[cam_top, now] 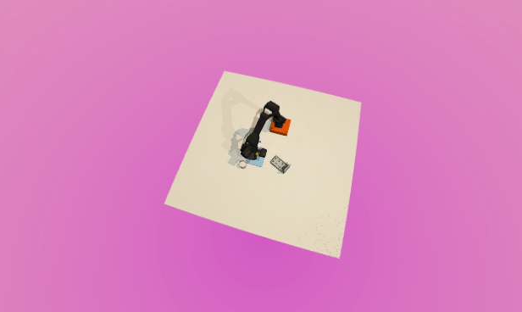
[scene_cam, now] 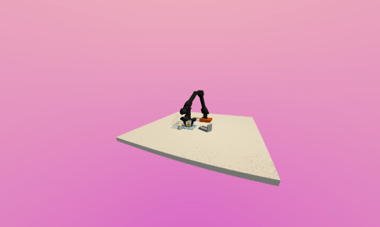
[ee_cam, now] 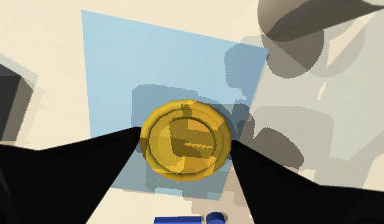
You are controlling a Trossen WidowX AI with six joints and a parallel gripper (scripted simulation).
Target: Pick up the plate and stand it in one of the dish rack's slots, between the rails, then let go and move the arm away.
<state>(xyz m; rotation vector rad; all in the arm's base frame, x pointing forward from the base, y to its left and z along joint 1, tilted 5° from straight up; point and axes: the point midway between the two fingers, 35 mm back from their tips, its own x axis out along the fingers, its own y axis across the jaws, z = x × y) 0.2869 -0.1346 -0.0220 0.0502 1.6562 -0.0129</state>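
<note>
Now: the light blue mat 10 mm ahead of my gripper tip and 20 mm to the left of it. Also, from my gripper tip: yellow plate: 10 mm above; then grey dish rack: 40 mm ahead, 210 mm to the left, 20 mm above; then cream cup: 110 mm ahead, 60 mm to the right, 20 mm above.
</note>
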